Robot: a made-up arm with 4 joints.
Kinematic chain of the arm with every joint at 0, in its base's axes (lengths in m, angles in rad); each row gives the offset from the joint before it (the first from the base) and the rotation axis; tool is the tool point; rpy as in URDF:
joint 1: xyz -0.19 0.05 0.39 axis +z
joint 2: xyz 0 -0.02 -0.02 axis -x
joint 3: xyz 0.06 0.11 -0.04 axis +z
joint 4: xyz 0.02 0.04 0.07 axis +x
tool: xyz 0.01 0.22 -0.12 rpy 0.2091 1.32 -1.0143
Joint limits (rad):
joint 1: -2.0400..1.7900
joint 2: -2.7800..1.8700
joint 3: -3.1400..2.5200
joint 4: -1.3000..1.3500
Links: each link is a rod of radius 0.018 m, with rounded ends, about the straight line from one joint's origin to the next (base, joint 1, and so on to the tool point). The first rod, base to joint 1, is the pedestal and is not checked.
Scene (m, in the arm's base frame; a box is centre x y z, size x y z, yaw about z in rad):
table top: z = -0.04
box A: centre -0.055 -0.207 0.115 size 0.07 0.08 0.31 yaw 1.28
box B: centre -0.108 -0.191 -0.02 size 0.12 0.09 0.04 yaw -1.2
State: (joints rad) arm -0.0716 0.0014 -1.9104 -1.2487
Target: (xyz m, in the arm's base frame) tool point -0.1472 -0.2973 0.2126
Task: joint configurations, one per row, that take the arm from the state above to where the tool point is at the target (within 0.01 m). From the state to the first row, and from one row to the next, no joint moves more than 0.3 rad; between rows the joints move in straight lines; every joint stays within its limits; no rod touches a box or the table.
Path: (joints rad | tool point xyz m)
1: -0.2928 0.1586 -1.6396 -1.2082 | -0.1220 0.0548 0.1419
2: -0.5139 0.3158 -1.3687 -1.1676 | -0.1231 0.0025 0.1354
3: -0.7351 0.4730 -1.0979 -1.1271 | -0.1420 -0.0414 0.1306
4: -0.9562 0.6302 -0.8271 -1.0866 | -0.1767 -0.0715 0.1255
5: -1.1774 0.7874 -0.5563 -1.0460 | -0.2236 -0.0830 0.1198
6: -1.1350 1.0580 -0.7077 -0.7700 | -0.2282 -0.1412 0.1127
7: -1.0926 1.3287 -0.8591 -0.4939 | -0.2215 -0.2068 0.1300
8: -1.0503 1.5993 -1.0105 -0.2179 | -0.1951 -0.2639 0.1677
9: -1.0079 1.8700 -1.1619 0.0582 | -0.1472 -0.2973 0.2126

